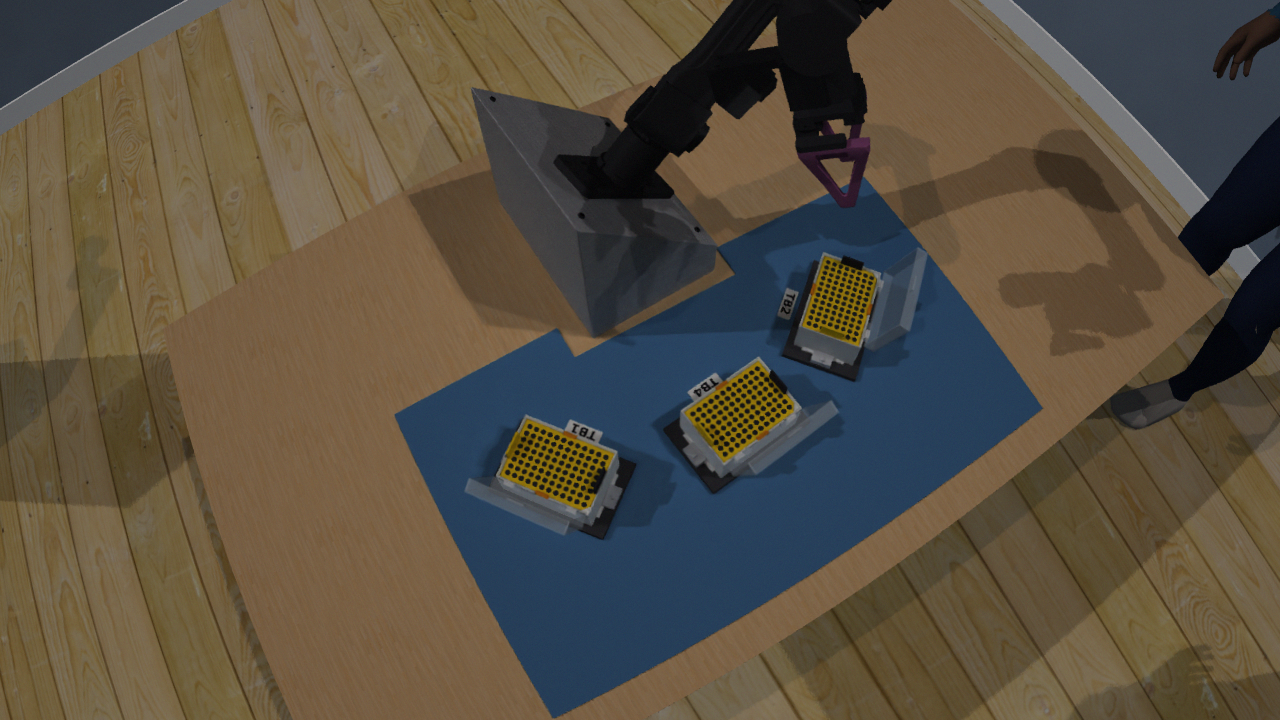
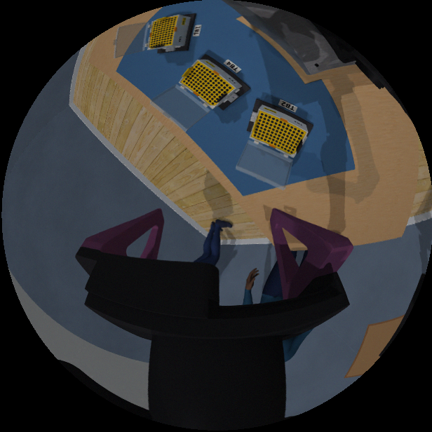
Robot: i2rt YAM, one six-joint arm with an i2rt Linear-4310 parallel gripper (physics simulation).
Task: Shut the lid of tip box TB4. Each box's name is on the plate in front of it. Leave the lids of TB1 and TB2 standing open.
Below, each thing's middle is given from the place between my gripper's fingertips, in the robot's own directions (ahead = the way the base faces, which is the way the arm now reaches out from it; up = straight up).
My gripper is now 28 cm above the yellow tip rack (image 1: 731,418), 15 cm to the left of it and 4 cm short of it.
